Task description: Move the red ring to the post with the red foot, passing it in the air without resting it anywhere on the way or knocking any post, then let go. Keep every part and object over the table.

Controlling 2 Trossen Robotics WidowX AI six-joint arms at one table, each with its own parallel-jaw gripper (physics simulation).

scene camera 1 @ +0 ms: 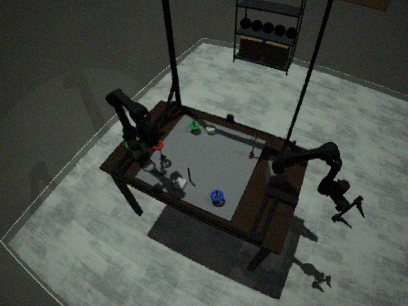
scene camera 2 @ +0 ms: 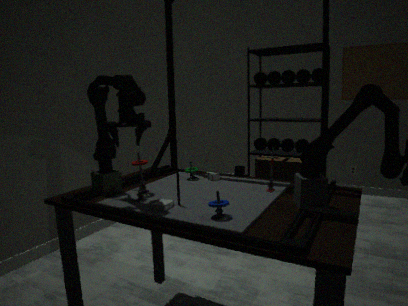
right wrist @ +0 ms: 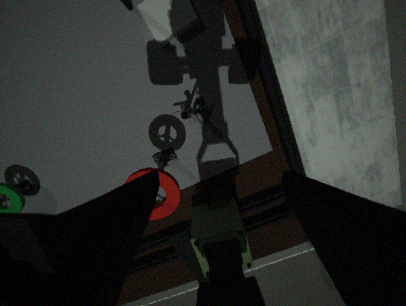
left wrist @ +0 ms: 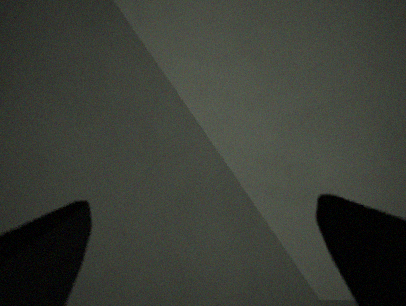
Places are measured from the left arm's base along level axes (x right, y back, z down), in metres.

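Where they show: left gripper, fingertip midpoint: [scene camera 1: 357, 222] [left wrist: 205, 210]; right gripper, fingertip midpoint: [scene camera 1: 149, 149] [scene camera 2: 128, 146] [right wrist: 220, 177]; left arm's base, origin of the base link: [scene camera 1: 278, 168] [scene camera 2: 310, 175]; right arm's base, origin of the base link: [scene camera 2: 105, 171] [right wrist: 223, 254].
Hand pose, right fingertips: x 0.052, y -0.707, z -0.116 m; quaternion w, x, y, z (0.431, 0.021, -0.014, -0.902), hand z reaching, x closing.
Observation:
Each offset is from my right fingertips to the centre of the thing. "*": to the spot under its first point.
The red ring @[dx +0.099, dy +0.016, dz +0.085 m] [scene camera 1: 158, 145] [scene camera 2: 140, 162] [right wrist: 173, 197] lies flat, high up on a thin post near the right arm's base. The post with the red foot @[* dx +0.107, dy +0.584, dz +0.215 m] [scene camera 1: 251, 156] [scene camera 2: 270, 190] stands upright near the left arm's base; no ring shows on it. My right gripper [scene camera 2: 127, 144] [right wrist: 220, 177] is open and empty, above the table beside the red ring; in the right wrist view one finger partly covers the ring. My left gripper [scene camera 1: 357, 221] [left wrist: 205, 210] is open and empty, out past the table's edge, far from the ring.
A green ring @[dx +0.346, dy +0.217, dz +0.175 m] [scene camera 1: 194, 126] [scene camera 2: 191, 170] and a blue ring @[dx -0.186, dy +0.359, dz +0.175 m] [scene camera 1: 213, 198] [scene camera 2: 214, 203] sit on short posts. A pale block @[dx -0.091, dy +0.149, dz +0.212 m] [scene camera 1: 179, 182] [scene camera 2: 166, 203] and a thin dark rod @[dx -0.064, dy +0.205, dz +0.152 m] [scene camera 1: 189, 175] [scene camera 2: 178, 192] stand near the front. Another pale block @[dx +0.336, dy +0.329, dz +0.204 m] [scene camera 1: 210, 130] [scene camera 2: 213, 176] lies near the green ring.

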